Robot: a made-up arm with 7 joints.
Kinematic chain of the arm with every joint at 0, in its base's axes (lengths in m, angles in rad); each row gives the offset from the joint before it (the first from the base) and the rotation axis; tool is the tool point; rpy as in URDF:
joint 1: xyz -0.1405 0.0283 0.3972 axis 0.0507 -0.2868 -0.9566
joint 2: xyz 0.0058 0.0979 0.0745 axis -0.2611 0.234 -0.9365
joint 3: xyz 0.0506 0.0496 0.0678 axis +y
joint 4: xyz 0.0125 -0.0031 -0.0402 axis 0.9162 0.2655 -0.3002
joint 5: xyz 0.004 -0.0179 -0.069 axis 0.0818 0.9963 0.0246
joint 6: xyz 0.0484 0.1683 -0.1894 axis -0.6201 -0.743 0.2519
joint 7: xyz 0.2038 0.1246 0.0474 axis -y
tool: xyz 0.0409 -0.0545 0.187 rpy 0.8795 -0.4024 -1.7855
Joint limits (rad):
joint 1: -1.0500..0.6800
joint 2: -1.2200..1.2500
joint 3: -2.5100..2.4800
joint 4: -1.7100..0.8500
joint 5: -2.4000..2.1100
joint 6: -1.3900..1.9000
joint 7: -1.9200..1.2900
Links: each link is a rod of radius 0.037 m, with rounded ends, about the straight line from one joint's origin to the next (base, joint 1, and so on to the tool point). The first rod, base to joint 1, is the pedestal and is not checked.
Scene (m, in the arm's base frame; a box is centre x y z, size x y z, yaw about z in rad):
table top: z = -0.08
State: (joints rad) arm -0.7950 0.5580 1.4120 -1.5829 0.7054 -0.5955 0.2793
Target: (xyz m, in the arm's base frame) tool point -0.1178 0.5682 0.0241
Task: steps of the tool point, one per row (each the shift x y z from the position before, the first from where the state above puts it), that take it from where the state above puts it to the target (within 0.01 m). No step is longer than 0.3 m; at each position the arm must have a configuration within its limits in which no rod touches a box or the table.
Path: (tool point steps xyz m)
1: -0.0532 -0.0112 -0.0177
2: -0.0908 0.0368 -0.0098
3: -0.0829 0.1240 -0.0201
4: 0.0018 0.2004 -0.0414
5: 0.1447 0.2026 -0.0575
6: 0.2785 0.0978 -0.0520

